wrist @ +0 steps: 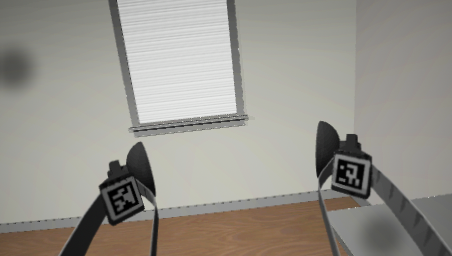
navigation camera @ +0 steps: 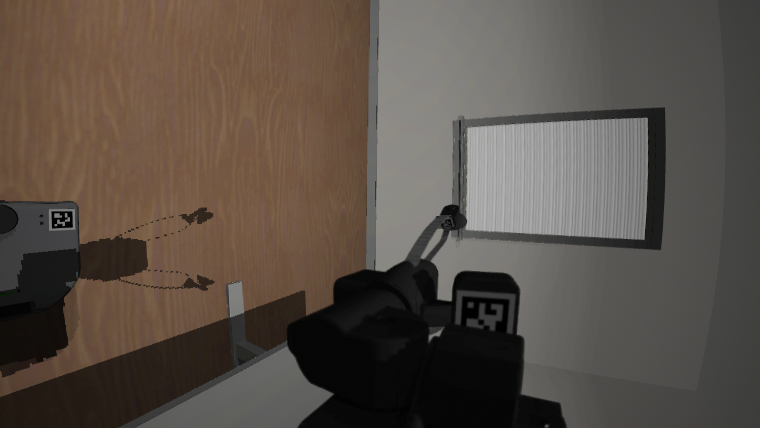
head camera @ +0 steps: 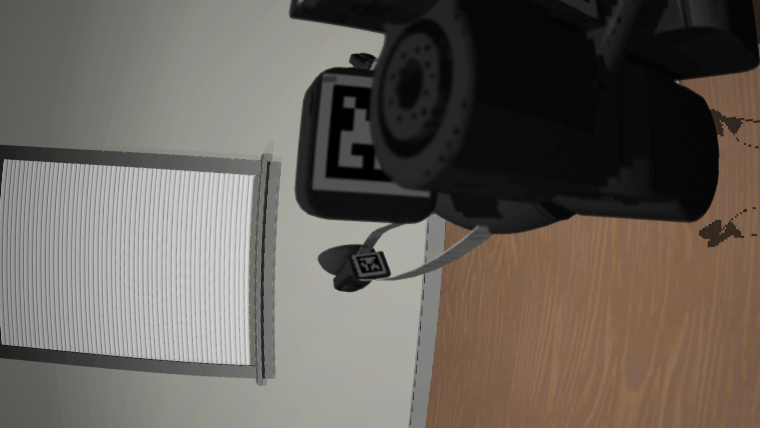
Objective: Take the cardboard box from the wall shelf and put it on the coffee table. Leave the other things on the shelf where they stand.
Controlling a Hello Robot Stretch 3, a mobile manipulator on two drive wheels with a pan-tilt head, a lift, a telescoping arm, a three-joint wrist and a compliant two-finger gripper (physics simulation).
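Places are measured from the robot's base along level axes (x ahead, y left, z up), in centimetres.
Pixels of known places: gripper, fingertip midpoint: (navigation camera: pixel 454 263).
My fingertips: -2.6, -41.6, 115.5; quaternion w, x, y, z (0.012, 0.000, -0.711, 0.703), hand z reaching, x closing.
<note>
Ahead of a thing's pixels: the offset from my fingertips to its middle, as dx, dy, dz. "pt": to the spot under its first point. Level surfaces: height alone.
My gripper (wrist: pixel 232 151) is open in the wrist view, with its two fingers wide apart and no object between them. One of its fingers (head camera: pixel 369 264) (navigation camera: pixel 451 217) also shows in the head and navigation views, beyond the dark wrist parts. The cardboard box and the wall shelf do not show in these views. A grey table @(dz -43.4) (navigation camera: pixel 223 393) (wrist: pixel 441 210) shows in part, at the bottom of the navigation view and at the lower right of the wrist view. I cannot tell whether it is the coffee table.
A window with a white blind @(pt +27.2, -165.4, +23.5) (head camera: pixel 127 260) (navigation camera: pixel 555 180) (wrist: pixel 180 60) is on the pale wall ahead. Wood floor @(dz -115.4) (head camera: pixel 585 329) (navigation camera: pixel 212 132) (wrist: pixel 225 235) meets the wall at a grey baseboard. A table leg @(pt -43.3, -36.7, -113.0) (navigation camera: pixel 235 305) stands near my base (navigation camera: pixel 39 236). Another wall (wrist: pixel 405 90) rises at the right.
</note>
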